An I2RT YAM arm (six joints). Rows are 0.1 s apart.
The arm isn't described. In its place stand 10 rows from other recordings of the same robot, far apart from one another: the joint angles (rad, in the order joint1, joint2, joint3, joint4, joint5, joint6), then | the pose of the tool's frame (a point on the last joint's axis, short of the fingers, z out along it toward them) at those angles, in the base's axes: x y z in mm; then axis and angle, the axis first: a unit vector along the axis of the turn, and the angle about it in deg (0 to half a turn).
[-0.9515, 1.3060, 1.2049, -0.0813, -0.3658, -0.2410] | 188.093 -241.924 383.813 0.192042 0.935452 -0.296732 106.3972
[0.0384, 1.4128, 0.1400, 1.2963, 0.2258, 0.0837] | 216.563 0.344 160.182 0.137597 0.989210 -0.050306 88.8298
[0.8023, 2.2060, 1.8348, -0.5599, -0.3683, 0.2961] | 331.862 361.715 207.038 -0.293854 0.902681 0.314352 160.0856
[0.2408, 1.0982, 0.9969, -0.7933, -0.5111, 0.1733] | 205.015 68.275 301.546 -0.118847 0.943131 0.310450 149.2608
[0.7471, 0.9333, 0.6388, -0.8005, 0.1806, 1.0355] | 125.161 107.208 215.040 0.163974 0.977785 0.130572 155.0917
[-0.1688, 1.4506, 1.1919, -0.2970, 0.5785, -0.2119] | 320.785 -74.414 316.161 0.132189 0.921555 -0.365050 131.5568
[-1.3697, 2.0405, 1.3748, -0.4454, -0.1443, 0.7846] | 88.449 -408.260 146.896 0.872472 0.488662 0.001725 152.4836
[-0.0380, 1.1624, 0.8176, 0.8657, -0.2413, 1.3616] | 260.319 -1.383 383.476 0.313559 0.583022 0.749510 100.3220
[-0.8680, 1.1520, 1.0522, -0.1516, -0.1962, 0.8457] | 178.449 -199.926 362.883 0.700950 0.707618 0.089145 104.7115
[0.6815, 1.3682, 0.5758, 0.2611, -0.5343, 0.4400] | 199.697 185.327 186.766 -0.240904 0.850233 0.468049 147.0223
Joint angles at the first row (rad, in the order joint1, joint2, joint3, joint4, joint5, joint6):
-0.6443, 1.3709, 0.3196, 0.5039, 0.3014, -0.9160
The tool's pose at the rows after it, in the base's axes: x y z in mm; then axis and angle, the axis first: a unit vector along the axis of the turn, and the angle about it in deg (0 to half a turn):
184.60 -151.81 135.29 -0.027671 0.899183 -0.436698 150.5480
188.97 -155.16 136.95 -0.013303 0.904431 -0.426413 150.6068
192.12 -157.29 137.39 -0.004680 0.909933 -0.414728 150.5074
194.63 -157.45 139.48 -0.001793 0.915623 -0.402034 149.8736
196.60 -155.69 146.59 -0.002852 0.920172 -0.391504 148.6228
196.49 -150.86 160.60 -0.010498 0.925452 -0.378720 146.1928
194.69 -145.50 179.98 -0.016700 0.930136 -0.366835 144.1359
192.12 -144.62 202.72 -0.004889 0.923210 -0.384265 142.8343
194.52 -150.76 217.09 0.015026 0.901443 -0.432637 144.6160
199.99 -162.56 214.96 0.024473 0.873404 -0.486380 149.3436
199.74 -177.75 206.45 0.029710 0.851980 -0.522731 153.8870
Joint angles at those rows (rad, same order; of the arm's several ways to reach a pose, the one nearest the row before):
-0.6439, 1.3819, 0.3506, 0.4627, 0.3022, -0.8718
-0.6439, 1.3970, 0.3819, 0.4250, 0.3037, -0.8364
-0.6443, 1.4096, 0.4043, 0.3944, 0.2956, -0.8092
-0.6413, 1.4076, 0.4219, 0.3597, 0.2772, -0.7875
-0.6340, 1.3796, 0.4406, 0.3097, 0.2545, -0.7703
-0.6245, 1.3127, 0.4606, 0.2318, 0.2121, -0.7566
-0.6162, 1.2297, 0.4958, 0.1205, 0.1757, -0.7434
-0.6167, 1.1604, 0.5390, 0.0489, 0.1944, -0.7335
-0.6175, 1.1597, 0.5769, 0.0630, 0.2931, -0.7550
-0.6270, 1.2234, 0.5848, 0.1619, 0.4134, -0.8250
-0.6657, 1.2918, 0.5751, 0.2748, 0.4799, -0.9034

